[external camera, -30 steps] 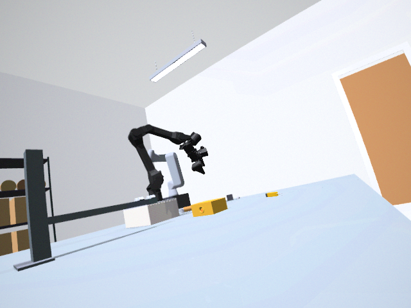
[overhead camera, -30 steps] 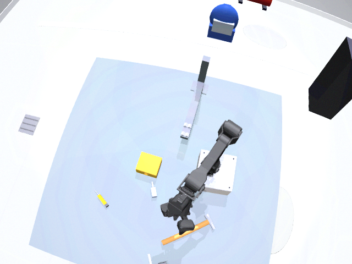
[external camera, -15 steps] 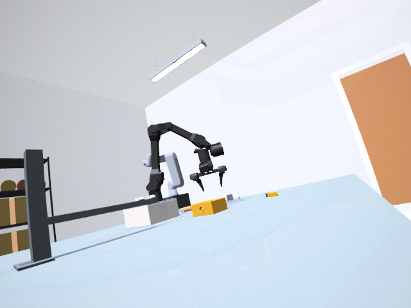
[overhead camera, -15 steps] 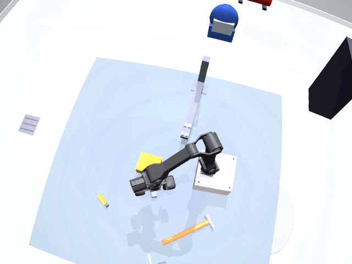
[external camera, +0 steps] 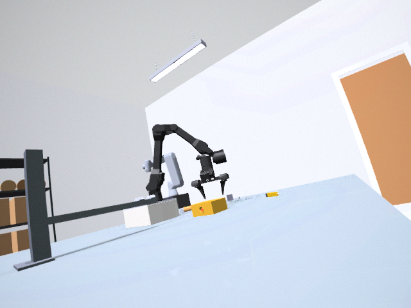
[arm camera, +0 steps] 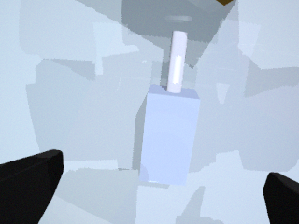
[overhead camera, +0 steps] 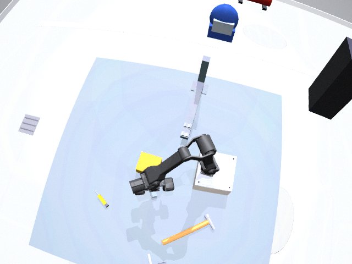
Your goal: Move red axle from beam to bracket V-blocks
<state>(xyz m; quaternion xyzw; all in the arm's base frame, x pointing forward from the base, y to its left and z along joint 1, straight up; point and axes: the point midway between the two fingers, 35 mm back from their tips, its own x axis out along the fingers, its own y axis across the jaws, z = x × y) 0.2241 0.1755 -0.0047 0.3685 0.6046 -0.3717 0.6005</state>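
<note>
My gripper tip is 1 cm short of the grey block, 2 cm to the left of it and 4 cm above it. Also, from my gripper tip: yellow beam: 7 cm ahead, 13 cm to the right, 3 cm below; yellow tool: 25 cm ahead, 13 cm to the left, 5 cm below.
</note>
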